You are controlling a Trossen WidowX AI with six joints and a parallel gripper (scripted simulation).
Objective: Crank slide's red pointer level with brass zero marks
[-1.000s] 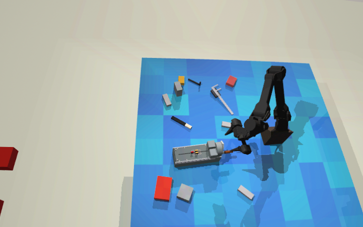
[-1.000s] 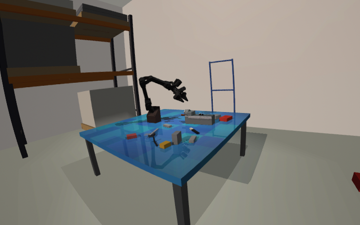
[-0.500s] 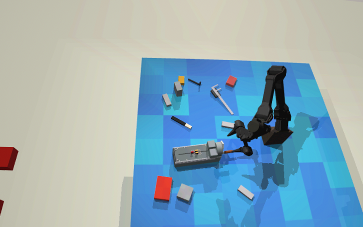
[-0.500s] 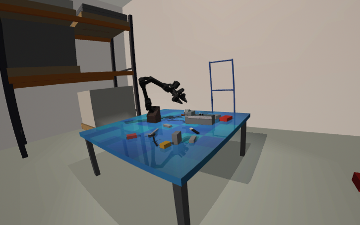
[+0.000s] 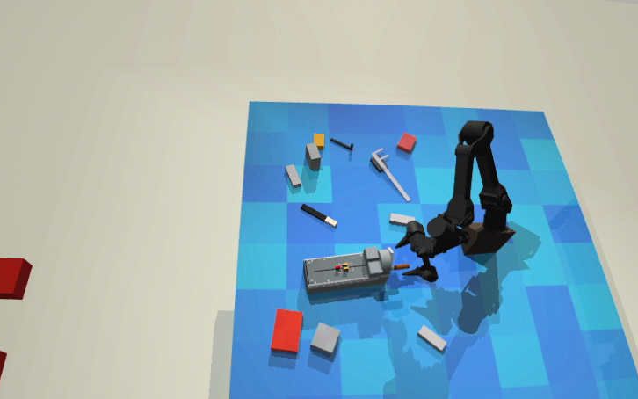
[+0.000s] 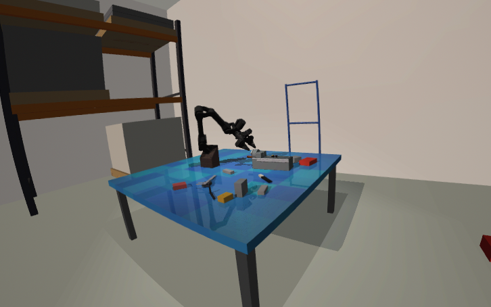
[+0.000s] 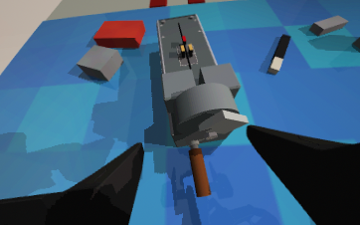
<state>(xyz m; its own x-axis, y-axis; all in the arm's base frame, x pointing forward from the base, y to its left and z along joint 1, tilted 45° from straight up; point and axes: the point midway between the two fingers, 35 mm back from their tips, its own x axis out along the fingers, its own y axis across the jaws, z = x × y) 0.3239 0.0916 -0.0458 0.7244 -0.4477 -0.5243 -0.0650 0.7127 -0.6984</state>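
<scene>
Now: the brown crank handle 6 cm below my gripper tip and 2 cm behind it. Round my gripper tip: red block (55 cm to the right, 16 cm behind, 11 cm below); then red pointer (19 cm ahead, 4 cm below, 1 cm to the right); then black key (54 cm to the right, 11 cm below, 9 cm ahead).
</scene>
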